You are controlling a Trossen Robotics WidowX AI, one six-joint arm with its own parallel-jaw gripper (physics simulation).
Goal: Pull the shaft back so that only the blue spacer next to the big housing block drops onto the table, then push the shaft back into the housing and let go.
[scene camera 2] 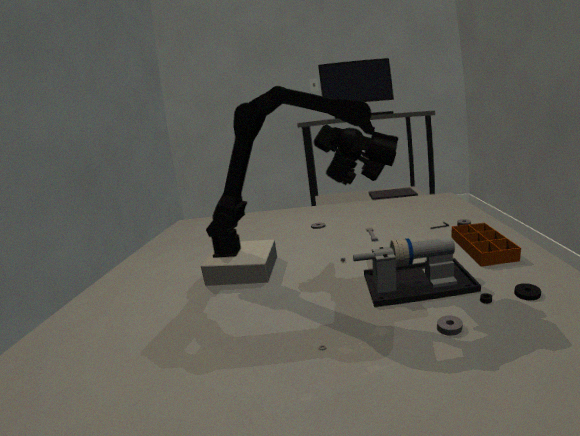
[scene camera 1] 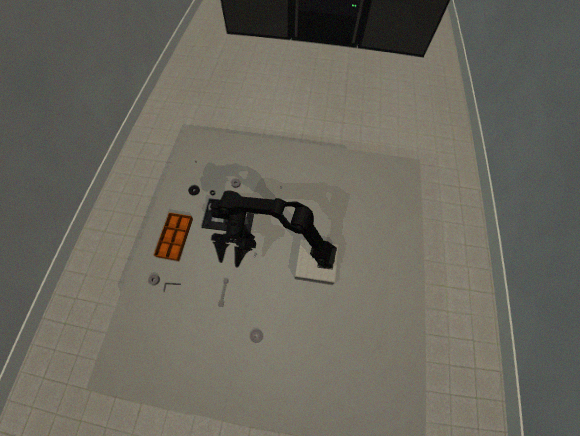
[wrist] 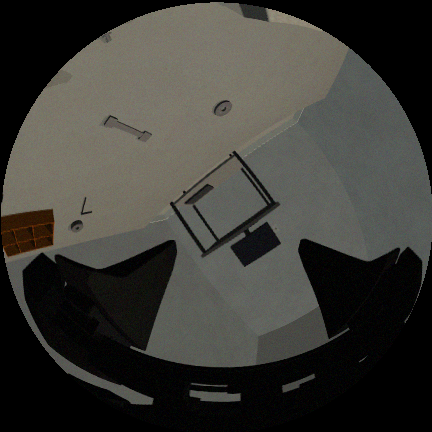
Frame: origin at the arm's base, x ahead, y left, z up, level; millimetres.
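Seen in the pictures: gripper, fingertip midpoint: (scene camera 1: 228,264) (wrist: 240,246); arm's base, link origin: (scene camera 2: 227,252) (scene camera 1: 325,261).
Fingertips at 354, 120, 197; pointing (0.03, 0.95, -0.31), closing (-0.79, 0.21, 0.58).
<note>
Pixels of each thing's top centre, then the offset from my fingertips to it, as dx, dy, dz. "spot": a spot on its surface instead.
- grey shaft, surface spot: (scene camera 2: 362,257) spot: -13, -296, -171
- thin blue spacer, top centre: (scene camera 2: 407,239) +86, -287, -146
- orange divided bin, top centre: (scene camera 2: 483,236) (scene camera 1: 172,235) +337, -144, -218
- wrench, top centre: (wrist: 129,130) (scene camera 2: 371,232) (scene camera 1: 223,292) +57, +65, -245
- hex key, top centre: (wrist: 88,205) (scene camera 2: 437,224) (scene camera 1: 171,287) +282, +80, -249
- black ring, top centre: (scene camera 2: 527,289) (scene camera 1: 193,189) +318, -397, -243
- grey ring, top centre: (scene camera 2: 449,322) (scene camera 1: 235,182) +120, -465, -241
The grey shaft (scene camera 2: 362,257) lies level through the front post (scene camera 2: 385,274) of the fixture. Cream spacers (scene camera 2: 399,252) and a thin blue spacer (scene camera 2: 410,251) sit in line on it. The blue one is against the big grey housing block (scene camera 2: 434,248). They stand on a dark base plate (scene camera 2: 415,299) (scene camera 1: 206,220), partly hidden under the arm in scene camera 1. My gripper (scene camera 1: 229,263) (scene camera 2: 357,177) (wrist: 240,246) is open and empty, high above the table. It is off to the wrench side of the fixture. The fixture is not clearly visible in the wrist view.
An orange divided bin (scene camera 1: 173,237) (scene camera 2: 485,245) (wrist: 29,232) stands beyond the housing end. A wrench (scene camera 1: 223,292) (scene camera 2: 371,234) (wrist: 127,128), a hex key (scene camera 1: 171,284) (scene camera 2: 440,226) (wrist: 86,206), a black ring (scene camera 1: 194,190) (scene camera 2: 527,291) and a grey ring (scene camera 1: 235,183) (scene camera 2: 449,325) lie around it.
</note>
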